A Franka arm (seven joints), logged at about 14 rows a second.
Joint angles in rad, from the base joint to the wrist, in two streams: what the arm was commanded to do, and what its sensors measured. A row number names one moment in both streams.
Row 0, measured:
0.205, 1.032, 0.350, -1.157, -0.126, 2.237, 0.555
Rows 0 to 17, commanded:
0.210, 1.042, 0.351, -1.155, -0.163, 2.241, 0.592
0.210, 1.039, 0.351, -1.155, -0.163, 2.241, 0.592
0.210, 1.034, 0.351, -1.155, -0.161, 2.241, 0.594
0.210, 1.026, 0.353, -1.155, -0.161, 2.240, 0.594
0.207, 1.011, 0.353, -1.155, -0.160, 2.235, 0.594
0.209, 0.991, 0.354, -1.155, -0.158, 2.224, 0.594
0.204, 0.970, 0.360, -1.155, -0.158, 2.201, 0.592
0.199, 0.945, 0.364, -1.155, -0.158, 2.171, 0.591
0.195, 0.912, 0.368, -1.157, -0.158, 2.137, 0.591
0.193, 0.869, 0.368, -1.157, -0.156, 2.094, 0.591
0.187, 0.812, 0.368, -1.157, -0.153, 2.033, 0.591
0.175, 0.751, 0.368, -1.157, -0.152, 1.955, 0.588
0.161, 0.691, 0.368, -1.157, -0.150, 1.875, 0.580
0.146, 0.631, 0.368, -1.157, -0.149, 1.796, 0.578
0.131, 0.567, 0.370, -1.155, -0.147, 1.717, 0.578
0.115, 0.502, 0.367, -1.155, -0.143, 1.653, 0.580
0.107, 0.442, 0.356, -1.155, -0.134, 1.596, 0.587
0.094, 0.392, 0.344, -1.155, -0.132, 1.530, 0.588
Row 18, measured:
0.116, 0.512, 0.360, -1.101, -0.133, 1.614, 0.558
